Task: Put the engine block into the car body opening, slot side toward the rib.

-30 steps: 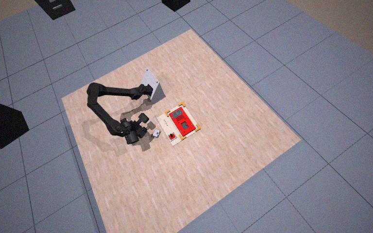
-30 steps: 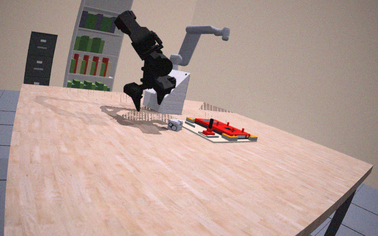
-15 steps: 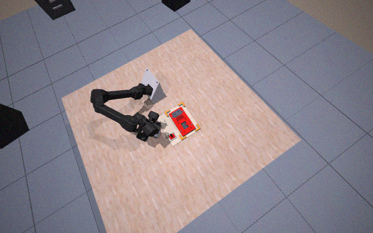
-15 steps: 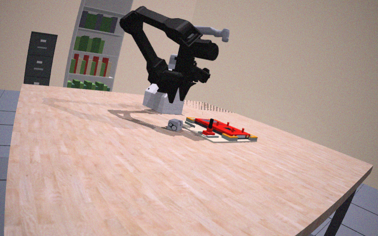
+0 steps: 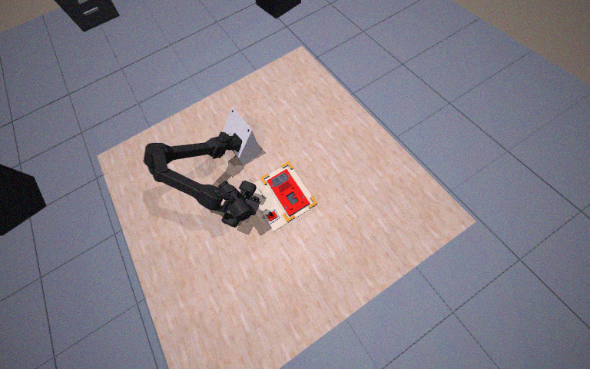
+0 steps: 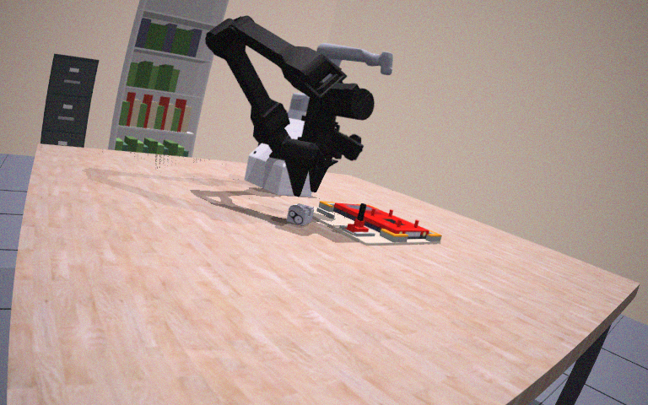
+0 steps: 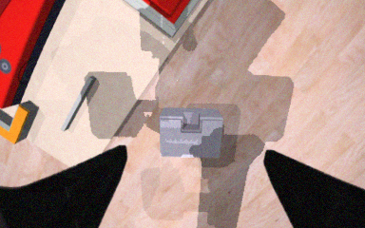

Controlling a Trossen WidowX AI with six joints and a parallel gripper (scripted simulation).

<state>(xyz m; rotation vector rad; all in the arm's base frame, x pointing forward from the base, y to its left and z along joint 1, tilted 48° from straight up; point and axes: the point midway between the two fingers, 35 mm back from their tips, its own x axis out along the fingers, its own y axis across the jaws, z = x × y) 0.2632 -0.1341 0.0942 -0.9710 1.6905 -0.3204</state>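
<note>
Now: the engine block 4 cm below my gripper tip.
</note>
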